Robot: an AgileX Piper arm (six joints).
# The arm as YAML. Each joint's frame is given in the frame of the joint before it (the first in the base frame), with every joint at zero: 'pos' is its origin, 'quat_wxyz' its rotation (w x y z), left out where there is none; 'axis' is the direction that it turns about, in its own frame. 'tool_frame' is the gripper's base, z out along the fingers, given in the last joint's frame.
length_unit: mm
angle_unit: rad
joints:
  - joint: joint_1
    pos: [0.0, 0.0, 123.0]
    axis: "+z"
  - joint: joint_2
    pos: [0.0, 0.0, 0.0]
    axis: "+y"
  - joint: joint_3
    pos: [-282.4, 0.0, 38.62]
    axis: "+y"
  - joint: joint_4
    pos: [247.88, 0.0, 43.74]
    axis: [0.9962, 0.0, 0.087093]
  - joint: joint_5
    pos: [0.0, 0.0, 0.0]
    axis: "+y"
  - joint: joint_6
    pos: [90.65, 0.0, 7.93]
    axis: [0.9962, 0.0, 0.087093]
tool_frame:
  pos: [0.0, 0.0, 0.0]
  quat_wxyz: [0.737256, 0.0, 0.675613, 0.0]
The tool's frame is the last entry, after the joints.
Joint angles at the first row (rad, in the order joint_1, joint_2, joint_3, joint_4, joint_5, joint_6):
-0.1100 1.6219 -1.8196 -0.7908 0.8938 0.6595
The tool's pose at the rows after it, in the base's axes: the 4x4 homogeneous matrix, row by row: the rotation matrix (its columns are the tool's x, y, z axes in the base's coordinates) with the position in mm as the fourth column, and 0 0 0 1 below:
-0.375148 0.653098 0.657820 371.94; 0.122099 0.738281 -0.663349 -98.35; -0.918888 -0.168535 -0.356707 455.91; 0 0 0 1
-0.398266 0.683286 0.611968 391.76; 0.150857 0.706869 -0.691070 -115.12; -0.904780 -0.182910 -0.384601 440.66; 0 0 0 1
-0.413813 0.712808 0.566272 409.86; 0.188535 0.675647 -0.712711 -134.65; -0.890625 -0.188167 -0.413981 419.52; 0 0 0 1
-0.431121 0.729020 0.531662 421.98; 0.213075 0.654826 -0.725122 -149.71; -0.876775 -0.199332 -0.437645 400.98; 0 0 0 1
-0.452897 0.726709 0.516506 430.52; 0.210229 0.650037 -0.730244 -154.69; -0.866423 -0.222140 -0.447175 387.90; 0 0 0 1
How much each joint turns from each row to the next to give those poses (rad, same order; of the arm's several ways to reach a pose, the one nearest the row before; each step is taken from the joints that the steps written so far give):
-0.0111 0.0975 -0.0985 -0.0212 0.0300 0.0000
-0.0331 0.0890 -0.0698 0.0000 0.0229 0.0018
-0.0382 0.0840 -0.0469 0.0000 0.0057 0.0192
-0.0281 0.0605 -0.0259 0.0000 0.0000 0.0097
-0.0057 0.0357 -0.0068 -0.0122 -0.0052 0.0018

